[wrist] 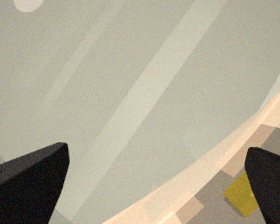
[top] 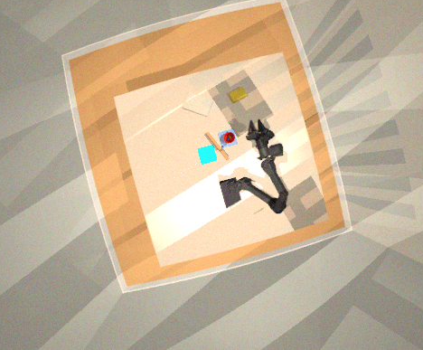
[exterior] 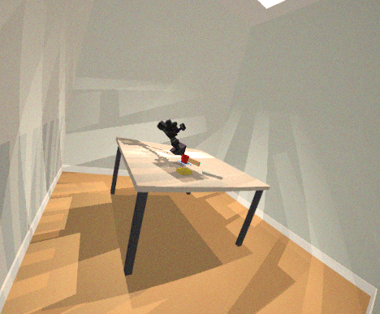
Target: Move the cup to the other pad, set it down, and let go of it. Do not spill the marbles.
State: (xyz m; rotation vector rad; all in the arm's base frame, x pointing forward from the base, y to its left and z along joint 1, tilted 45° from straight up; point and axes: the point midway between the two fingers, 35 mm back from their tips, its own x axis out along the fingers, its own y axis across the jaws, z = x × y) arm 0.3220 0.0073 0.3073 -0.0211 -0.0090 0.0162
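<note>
The red cup is 30 mm behind my gripper tip, 130 mm to the left of it and 250 mm below it. Round my gripper tip: blue marble 40 mm behind, 140 mm to the left, 280 mm below; green marble 20 mm behind, 120 mm to the left, 280 mm below; yellow marble 30 mm behind, 120 mm to the left, 280 mm below.
</note>
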